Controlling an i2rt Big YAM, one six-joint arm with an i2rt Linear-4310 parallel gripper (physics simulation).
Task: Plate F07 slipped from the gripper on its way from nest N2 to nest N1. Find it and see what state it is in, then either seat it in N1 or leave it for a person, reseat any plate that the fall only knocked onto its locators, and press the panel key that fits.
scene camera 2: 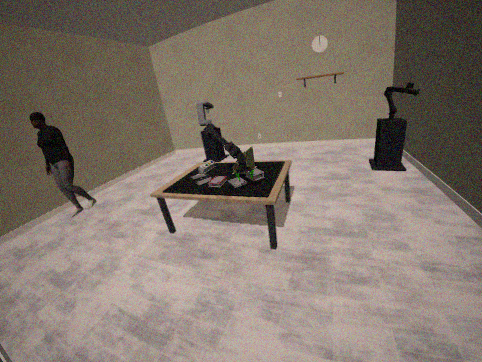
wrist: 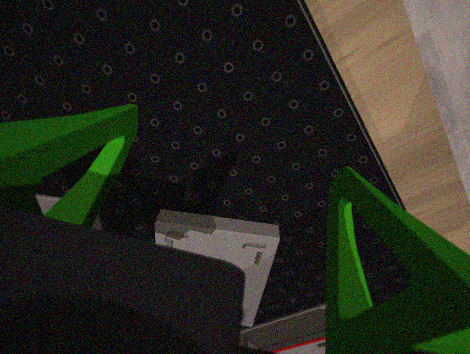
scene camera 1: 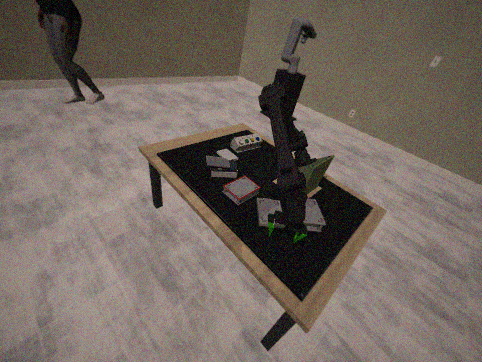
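Pixels of known places: gripper, between the fingertips: [scene camera 2: 245,180] [wrist: 241,147] [scene camera 1: 281,239]; arm's base, origin of its link: [scene camera 1: 304,164].
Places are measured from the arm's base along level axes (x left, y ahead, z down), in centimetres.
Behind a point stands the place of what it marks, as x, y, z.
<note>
My gripper [scene camera 1: 285,233] {27.1, 47.7, 3.3} [scene camera 2: 245,175] {27.1, 47.7, 3.3} [wrist: 241,147] {27.1, 47.7, 3.3} is open and empty above the black mat, near the front edges of two grey units. One grey unit [scene camera 1: 267,209] {9.1, 34.9, 10.9} [scene camera 2: 237,183] {13.3, 38.7, 11.0} [wrist: 225,244] {15.1, 38.9, 10.9} lies below it, partly hidden by the wrist housing in the wrist view. The other grey unit [scene camera 1: 315,216] {25.8, 20.2, 7.3} [scene camera 2: 257,175] {23.6, 17.6, 12.0} stands to its right, partly behind the arm. A red-outlined grey unit [scene camera 1: 242,187] {-7.7, 37.7, 8.9} [scene camera 2: 218,181] {-5.2, 40.3, 9.3} stands to the left. Farther left, a grey plate [scene camera 1: 220,162] {-26.8, 39.1, 5.3} sits tilted above a low grey block [scene camera 1: 223,174] {-22.4, 39.3, 10.5}. The button panel [scene camera 1: 246,143] {-41.9, 7.5, 6.4} [scene camera 2: 206,167] {-41.6, 12.0, 6.1} stands beyond. Labels are unreadable; I cannot tell which plate is F07.
An upright olive-green panel [scene camera 1: 318,172] {10.4, 2.2, -2.2} [scene camera 2: 250,156] {10.1, -0.6, -0.7} stands behind the right-hand units, close to the arm. A small pale flat piece [scene camera 1: 227,154] {-39.6, 24.2, 11.5} lies near the button panel. The table has a wooden rim [scene camera 1: 220,235] {7.9, 60.9, 14.7} [wrist: 370,100] {21.1, 55.6, 14.2}. A person [scene camera 1: 62,47] [scene camera 2: 55,147] is off to the left.
</note>
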